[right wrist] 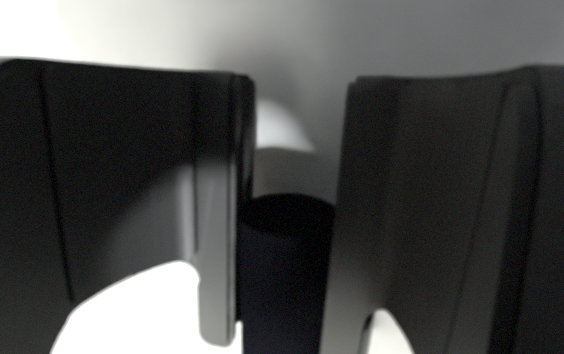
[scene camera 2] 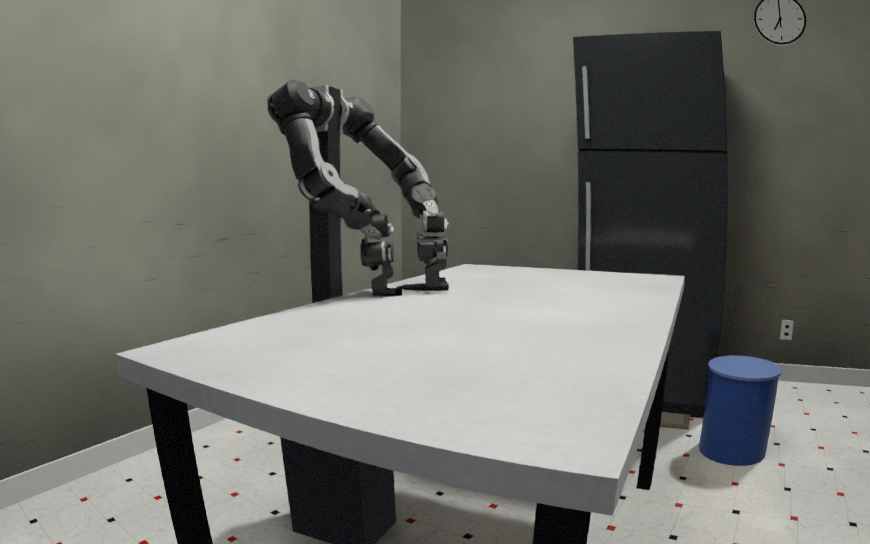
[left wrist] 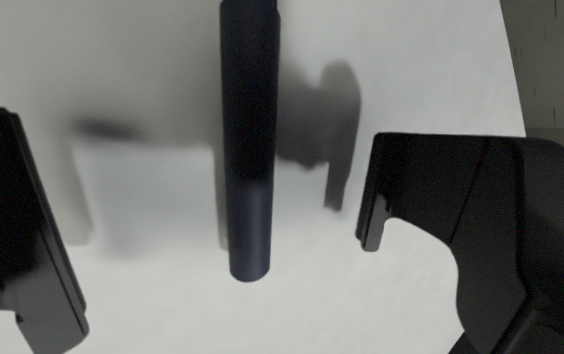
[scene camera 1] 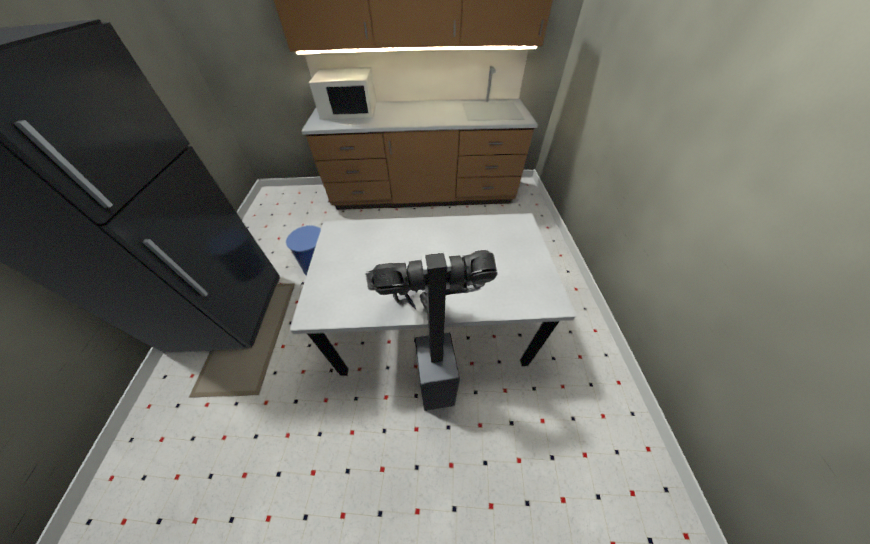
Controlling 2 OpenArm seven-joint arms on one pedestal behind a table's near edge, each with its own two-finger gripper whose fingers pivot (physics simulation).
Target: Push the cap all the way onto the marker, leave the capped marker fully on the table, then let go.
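The marker, a long dark navy rod, lies level close to the table surface and passes between the fingers of my left gripper. These fingers stand wide, with clear space on both sides of the rod. Its far rounded end shows low in the left wrist view; a small step in its outline shows at the top edge. My right gripper is shut on a dark cylinder, apparently the cap, with its end between the fingers. The joint is cut off, so how deep the cap sits cannot be told.
The white table reaches out in front of both arms, which work close to its near edge. The pedestal stands at that edge. A blue bin and a dark fridge stand beyond the table's side.
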